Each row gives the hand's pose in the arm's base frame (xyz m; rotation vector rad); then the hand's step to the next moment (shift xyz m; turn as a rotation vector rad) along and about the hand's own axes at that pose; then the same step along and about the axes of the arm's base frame.
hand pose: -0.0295 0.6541 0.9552 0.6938 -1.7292 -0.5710
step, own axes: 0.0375 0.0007 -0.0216 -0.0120 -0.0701 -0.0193
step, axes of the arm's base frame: 0.0135 -0.0265 0.0315 0.0322 -0.0417 -0.0515
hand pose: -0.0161 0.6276 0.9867 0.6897 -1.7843 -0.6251
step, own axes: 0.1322 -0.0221 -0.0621 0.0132 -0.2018 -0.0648
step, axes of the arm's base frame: 0.0282 -0.1150 0.0883 0.0892 -0.1550 -0.1145
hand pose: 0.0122 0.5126 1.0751 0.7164 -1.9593 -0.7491
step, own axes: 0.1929 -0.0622 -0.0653 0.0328 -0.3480 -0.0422
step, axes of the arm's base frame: -0.0146 -0.1951 0.0840 0.0882 -0.2593 -0.2213
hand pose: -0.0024 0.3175 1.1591 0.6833 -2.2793 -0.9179
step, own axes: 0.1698 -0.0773 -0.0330 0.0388 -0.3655 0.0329
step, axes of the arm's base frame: -0.0780 -0.1718 0.0171 0.0376 -0.2412 -0.2768
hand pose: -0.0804 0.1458 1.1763 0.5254 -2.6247 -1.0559
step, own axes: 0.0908 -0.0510 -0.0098 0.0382 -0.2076 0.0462
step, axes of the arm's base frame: -0.0663 -0.0786 -0.0194 -0.0034 -0.1270 -0.1748
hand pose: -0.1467 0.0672 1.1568 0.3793 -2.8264 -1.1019
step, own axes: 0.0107 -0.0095 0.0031 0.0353 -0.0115 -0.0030
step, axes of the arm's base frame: -0.0090 -0.0075 -0.0088 -0.0313 -0.0193 -0.0060
